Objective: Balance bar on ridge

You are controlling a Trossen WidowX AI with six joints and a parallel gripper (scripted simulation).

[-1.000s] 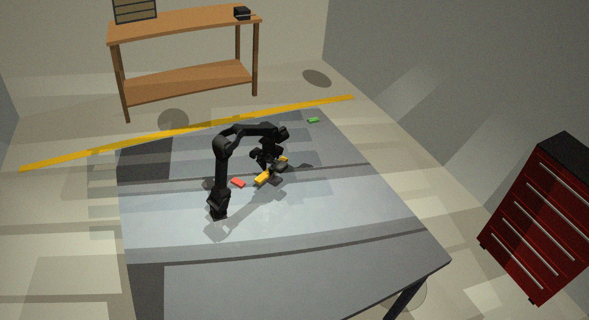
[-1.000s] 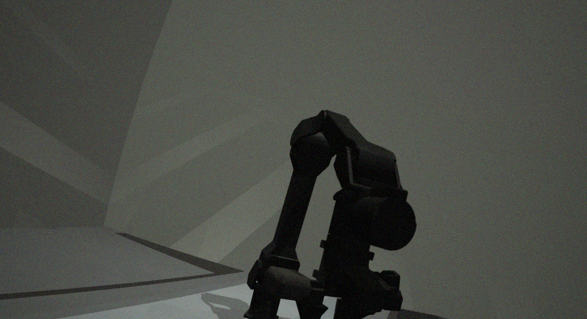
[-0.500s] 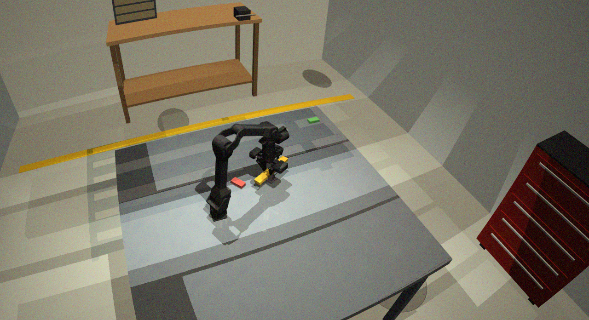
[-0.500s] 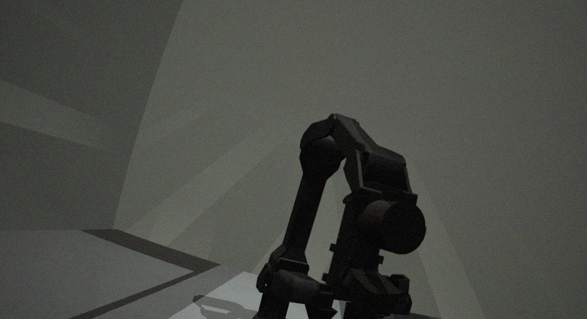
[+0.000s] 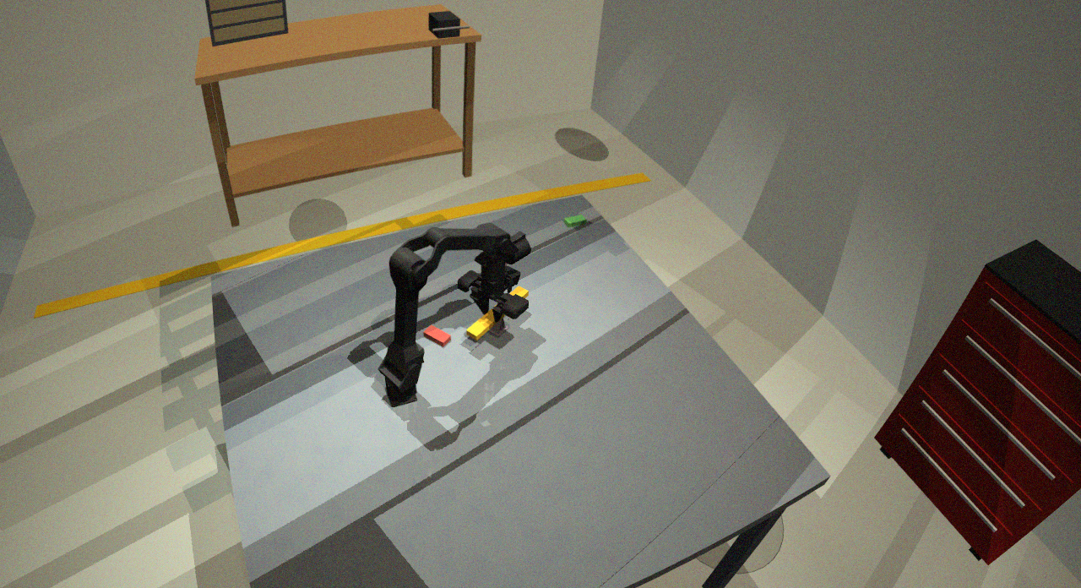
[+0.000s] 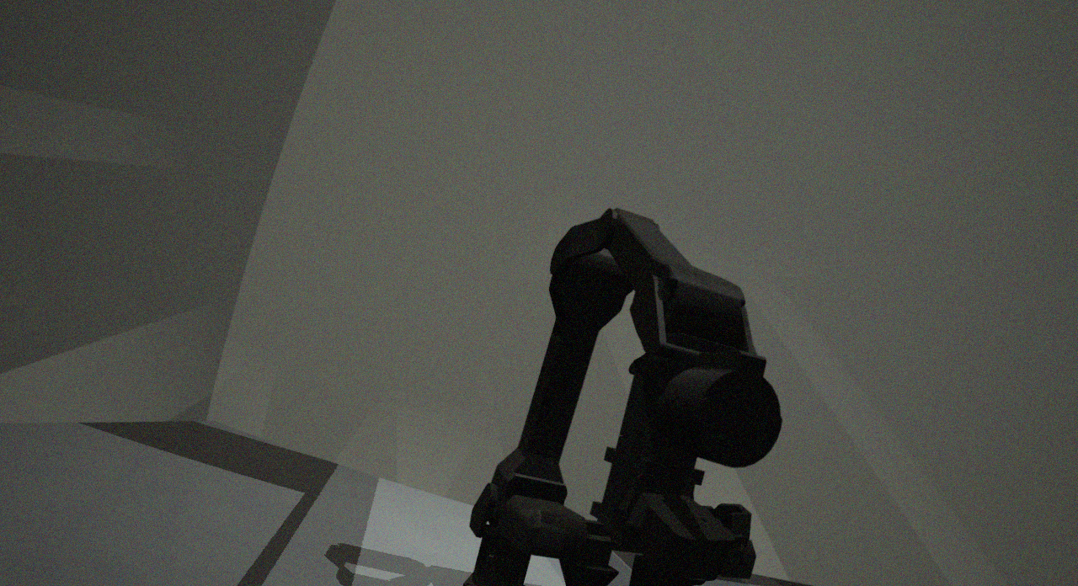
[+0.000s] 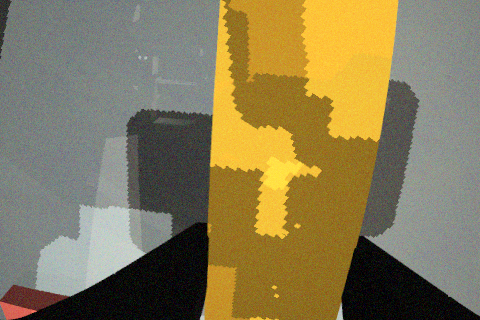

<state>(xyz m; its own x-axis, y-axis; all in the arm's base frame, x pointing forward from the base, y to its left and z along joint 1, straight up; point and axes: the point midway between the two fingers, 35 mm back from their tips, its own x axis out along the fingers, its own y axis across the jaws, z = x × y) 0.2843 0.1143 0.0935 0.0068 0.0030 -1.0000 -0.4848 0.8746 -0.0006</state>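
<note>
Right now the yellow bar is 2 cm ahead of my gripper tip and 1 cm to the left of it. From my gripper tip the other things lie so: red block 14 cm behind, 5 cm below, 4 cm to the left; then green block 46 cm ahead, 39 cm to the left, 5 cm below.
</note>
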